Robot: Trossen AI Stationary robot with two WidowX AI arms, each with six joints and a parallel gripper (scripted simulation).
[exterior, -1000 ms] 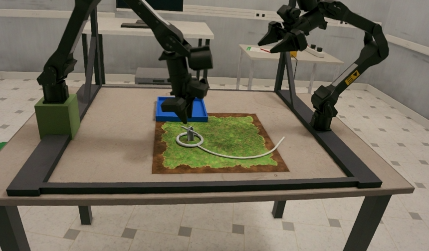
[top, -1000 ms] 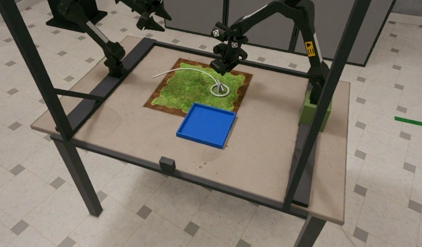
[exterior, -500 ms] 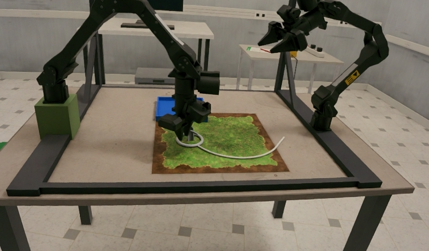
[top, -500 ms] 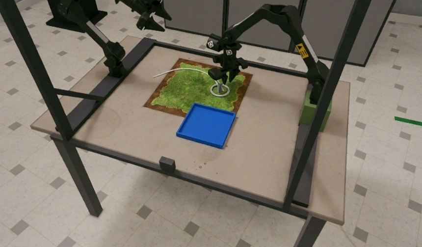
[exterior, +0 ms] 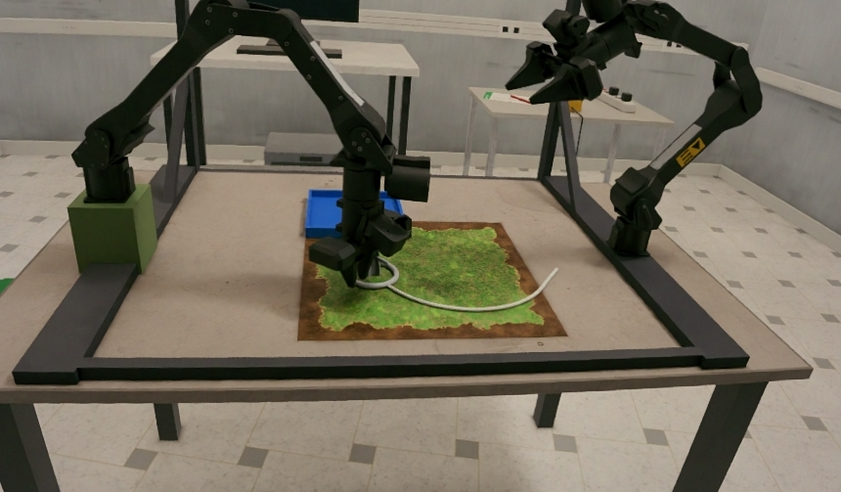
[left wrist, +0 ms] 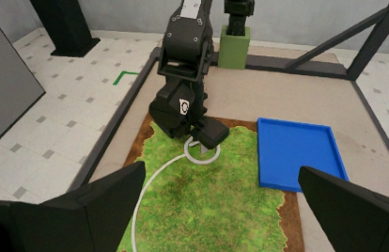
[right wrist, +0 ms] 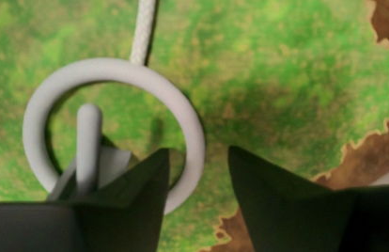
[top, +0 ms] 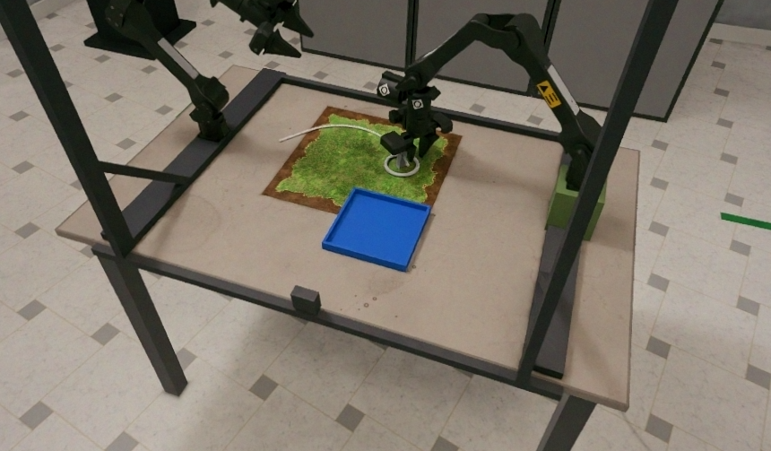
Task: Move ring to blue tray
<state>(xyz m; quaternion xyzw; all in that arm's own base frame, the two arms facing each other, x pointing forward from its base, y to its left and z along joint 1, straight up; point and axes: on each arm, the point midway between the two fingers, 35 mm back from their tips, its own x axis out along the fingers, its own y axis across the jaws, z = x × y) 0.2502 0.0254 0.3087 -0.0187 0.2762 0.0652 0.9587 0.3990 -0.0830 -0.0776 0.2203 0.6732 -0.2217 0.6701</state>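
The short grey stake lies 4 cm behind my right hand, 3 cm to the left of it and 1 cm below it. Also, from my right hand: green grass mat (11 cm to the left, 5 cm below, 5 cm behind); then blue tray (27 cm behind, 3 cm below, 1 cm to the left); then pale grey ring (3 cm to the left, 3 cm below, 3 cm behind).
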